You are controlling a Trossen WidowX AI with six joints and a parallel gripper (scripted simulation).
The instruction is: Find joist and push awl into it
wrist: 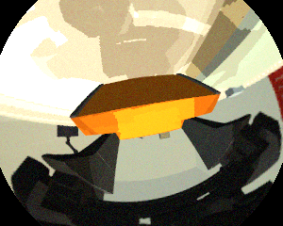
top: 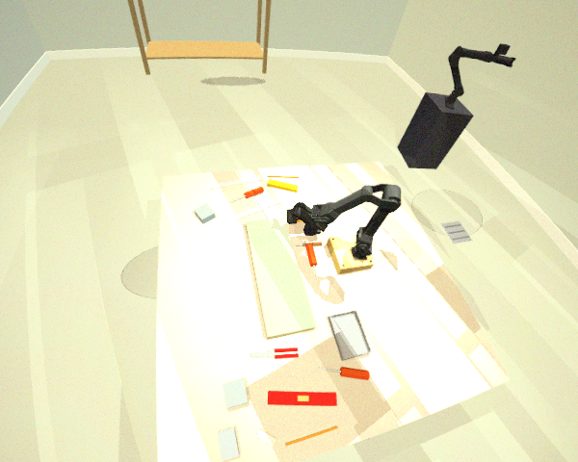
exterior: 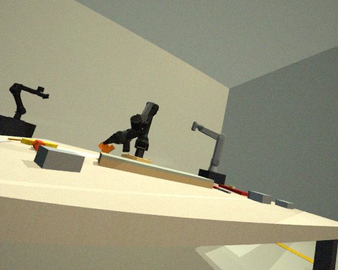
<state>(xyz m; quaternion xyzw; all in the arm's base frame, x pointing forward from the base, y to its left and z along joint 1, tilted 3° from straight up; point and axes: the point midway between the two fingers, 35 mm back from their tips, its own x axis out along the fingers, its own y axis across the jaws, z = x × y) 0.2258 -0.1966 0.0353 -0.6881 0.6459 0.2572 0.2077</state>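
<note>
The orange stud finder is 1 cm below my gripper tip and 1 cm ahead of it. Round my gripper tip: yellow bar 23 cm to the right, 7 cm below, 7 cm ahead; then grey tray 55 cm to the left, 11 cm behind, 7 cm below; then red level 75 cm to the left, 10 cm ahead, 6 cm below.
</note>
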